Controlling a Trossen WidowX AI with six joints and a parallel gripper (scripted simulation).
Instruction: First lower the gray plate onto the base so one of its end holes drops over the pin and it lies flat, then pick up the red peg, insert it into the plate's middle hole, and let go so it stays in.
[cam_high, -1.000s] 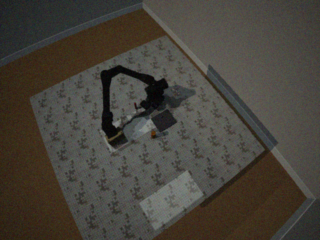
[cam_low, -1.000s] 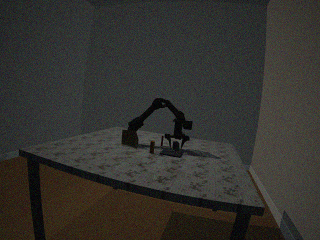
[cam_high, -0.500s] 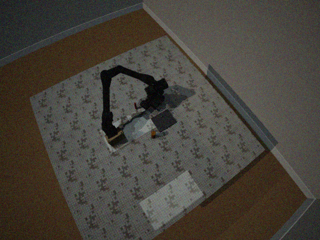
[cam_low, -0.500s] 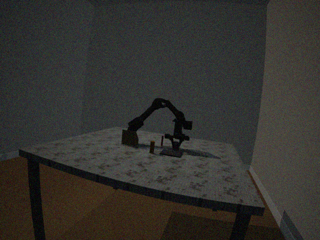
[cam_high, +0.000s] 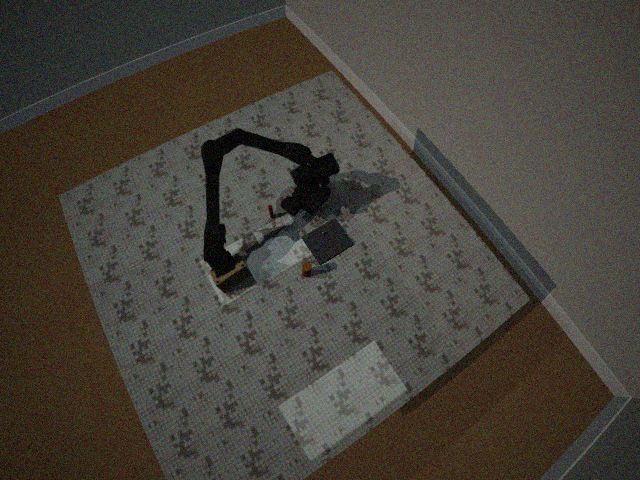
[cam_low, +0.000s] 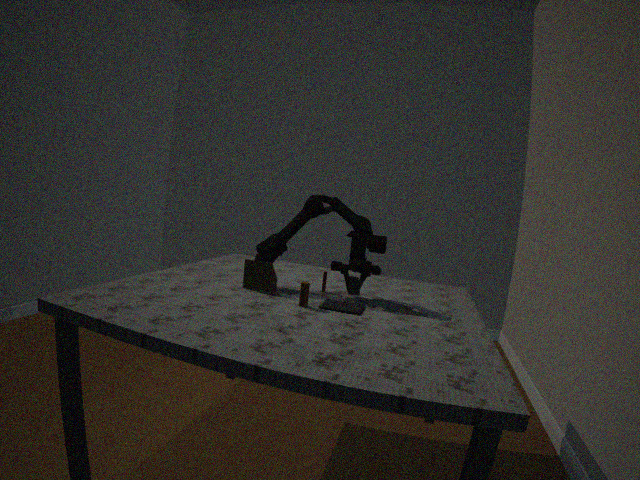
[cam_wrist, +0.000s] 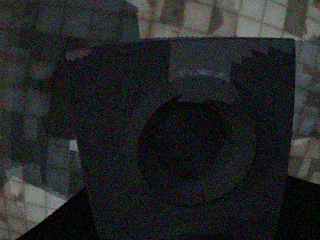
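The dark base lies 10 mm ahead of my gripper tip, 140 mm to the right of it and 20 mm below it. Also, from my gripper tip: gray plate (30 mm above); then red peg (130 mm behind, 20 mm to the left, 10 mm above); then short orange cylinder (110 mm behind, 230 mm to the right, 10 mm above).
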